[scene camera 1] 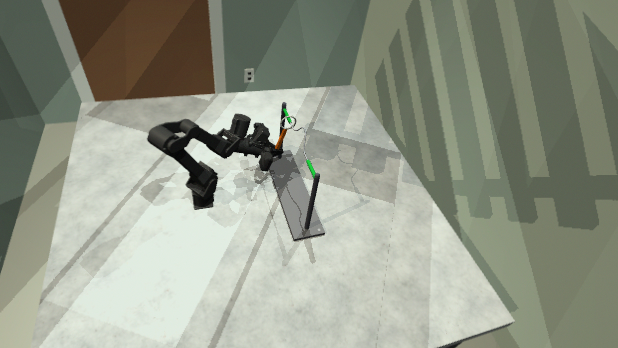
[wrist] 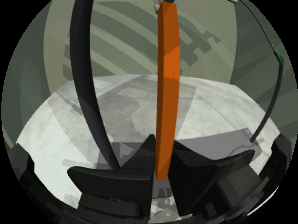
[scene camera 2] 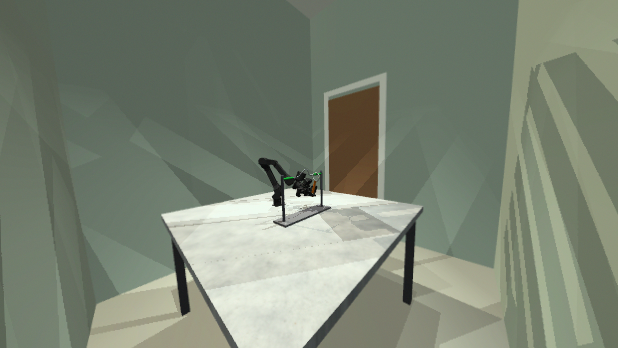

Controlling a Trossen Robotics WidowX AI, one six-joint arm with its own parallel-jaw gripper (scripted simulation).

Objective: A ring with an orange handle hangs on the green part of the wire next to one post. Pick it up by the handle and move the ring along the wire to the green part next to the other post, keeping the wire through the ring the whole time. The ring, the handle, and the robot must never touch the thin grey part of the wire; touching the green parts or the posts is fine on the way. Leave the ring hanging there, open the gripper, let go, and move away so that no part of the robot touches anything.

Path:
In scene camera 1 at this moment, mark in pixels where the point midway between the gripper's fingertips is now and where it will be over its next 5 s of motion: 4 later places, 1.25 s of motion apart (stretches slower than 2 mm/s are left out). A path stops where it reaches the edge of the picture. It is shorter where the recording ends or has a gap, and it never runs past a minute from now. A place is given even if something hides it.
My gripper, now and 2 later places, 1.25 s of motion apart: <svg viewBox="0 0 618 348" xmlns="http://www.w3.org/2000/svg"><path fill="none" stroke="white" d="M283 151L270 149L258 148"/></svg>

